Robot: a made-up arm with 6 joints.
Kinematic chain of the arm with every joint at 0, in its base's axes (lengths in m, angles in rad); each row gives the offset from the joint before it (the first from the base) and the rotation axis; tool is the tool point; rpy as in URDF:
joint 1: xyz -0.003 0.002 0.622 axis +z
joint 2: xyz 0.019 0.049 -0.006 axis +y
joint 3: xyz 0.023 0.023 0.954 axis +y
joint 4: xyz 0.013 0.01 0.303 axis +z
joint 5: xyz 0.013 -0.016 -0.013 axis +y
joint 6: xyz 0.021 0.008 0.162 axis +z
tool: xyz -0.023 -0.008 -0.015 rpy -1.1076 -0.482 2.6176
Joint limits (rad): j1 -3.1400..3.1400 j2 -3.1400..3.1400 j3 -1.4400..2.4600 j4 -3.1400..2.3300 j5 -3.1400..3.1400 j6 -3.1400..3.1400
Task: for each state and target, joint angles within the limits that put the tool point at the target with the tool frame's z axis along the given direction. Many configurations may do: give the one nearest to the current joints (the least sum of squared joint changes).
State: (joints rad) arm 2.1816 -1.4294 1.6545 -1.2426 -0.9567 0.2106
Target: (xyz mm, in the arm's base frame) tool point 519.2 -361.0 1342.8 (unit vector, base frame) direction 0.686 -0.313 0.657
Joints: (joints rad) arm 2.8144 -1.1281 1.9029 -1.1140 -0.9969 -0.0617
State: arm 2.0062 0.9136 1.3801 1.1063 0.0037 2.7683
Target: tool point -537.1 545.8 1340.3 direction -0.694 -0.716 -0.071
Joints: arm 2.0926 0.3730 1.3243 0.9682 0.7622 2.3879
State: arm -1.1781 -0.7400 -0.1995 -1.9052 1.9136 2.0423
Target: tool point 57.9 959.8 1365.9 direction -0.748 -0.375 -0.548
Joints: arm -1.6625 -0.7776 -0.2837 -2.2856 1.1679 2.1625
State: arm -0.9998 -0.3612 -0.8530 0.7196 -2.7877 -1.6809
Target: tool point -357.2 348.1 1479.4 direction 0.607 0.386 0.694
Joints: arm -0.5826 -0.4146 -1.3235 0.5531 -3.1301 -1.5217
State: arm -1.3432 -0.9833 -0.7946 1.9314 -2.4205 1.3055
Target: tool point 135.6 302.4 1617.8 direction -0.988 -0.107 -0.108
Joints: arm -1.8352 -0.2512 -1.0787 1.4400 -3.1209 1.7556
